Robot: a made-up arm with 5 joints.
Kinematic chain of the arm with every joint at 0, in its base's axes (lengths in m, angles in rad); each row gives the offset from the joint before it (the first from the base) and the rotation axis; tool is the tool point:
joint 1: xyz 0 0 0.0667 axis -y
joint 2: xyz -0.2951 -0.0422 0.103 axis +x
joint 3: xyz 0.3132 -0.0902 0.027 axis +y
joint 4: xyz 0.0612 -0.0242 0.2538 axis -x
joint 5: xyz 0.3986 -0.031 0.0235 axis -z
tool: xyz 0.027 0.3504 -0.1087
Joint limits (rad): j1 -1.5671..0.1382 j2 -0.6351..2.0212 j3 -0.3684..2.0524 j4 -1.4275..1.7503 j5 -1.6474..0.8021
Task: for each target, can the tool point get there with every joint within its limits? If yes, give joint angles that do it. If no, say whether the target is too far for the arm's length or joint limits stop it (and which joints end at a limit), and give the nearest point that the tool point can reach.
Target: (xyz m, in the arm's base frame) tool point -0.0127 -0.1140 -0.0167
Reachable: yes | joints -0.5809 0.2236 1.7741 1.1067 -1.0023
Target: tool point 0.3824 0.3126 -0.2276
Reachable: yes | joints -1.3078 1.7282 0.9256 0.4299 0.1684
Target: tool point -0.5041 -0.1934 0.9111
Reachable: no: joint limits stop it (at a limit: joint 1, joint 3, joint 4) | nearest point -0.0244 -0.1458 0.7228 | short by 0.518 m
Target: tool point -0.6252 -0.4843 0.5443
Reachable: no: joint limits stop it (at a limit: joint 1, joint 3, joint 5) | nearest point -0.4779 -0.3951 0.3311 | short by 0.274 m
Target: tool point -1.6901 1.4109 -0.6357
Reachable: no: too far | nearest point -0.5090 0.4538 -0.1899 | short by 1.584 m
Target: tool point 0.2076 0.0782 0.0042
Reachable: yes | joints -0.6819 1.4269 1.6693 -0.2708 -1.2909
